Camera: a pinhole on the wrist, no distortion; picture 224 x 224 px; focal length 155.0 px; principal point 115.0 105.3 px. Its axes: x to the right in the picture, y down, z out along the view. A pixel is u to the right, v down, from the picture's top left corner.
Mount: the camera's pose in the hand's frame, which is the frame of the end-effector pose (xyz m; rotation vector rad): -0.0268 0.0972 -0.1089 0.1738 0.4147 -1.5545
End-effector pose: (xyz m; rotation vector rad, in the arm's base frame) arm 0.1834 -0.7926 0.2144 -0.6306 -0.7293 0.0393
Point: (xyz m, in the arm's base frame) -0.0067 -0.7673 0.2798
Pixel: 134 46
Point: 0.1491 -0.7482 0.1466
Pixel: 97 40
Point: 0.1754 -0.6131 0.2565
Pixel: 36 145
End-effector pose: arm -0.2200 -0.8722 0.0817 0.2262 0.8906 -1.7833
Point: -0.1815 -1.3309 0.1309
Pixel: 63 186
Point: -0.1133 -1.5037 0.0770
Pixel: 30 209
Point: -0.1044 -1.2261 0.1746
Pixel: 51 149
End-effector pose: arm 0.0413 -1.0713 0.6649 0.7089 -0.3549 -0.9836
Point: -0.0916 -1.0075 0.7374
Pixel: 134 12
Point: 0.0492 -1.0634 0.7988
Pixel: 52 96
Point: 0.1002 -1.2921 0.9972
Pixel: 16 177
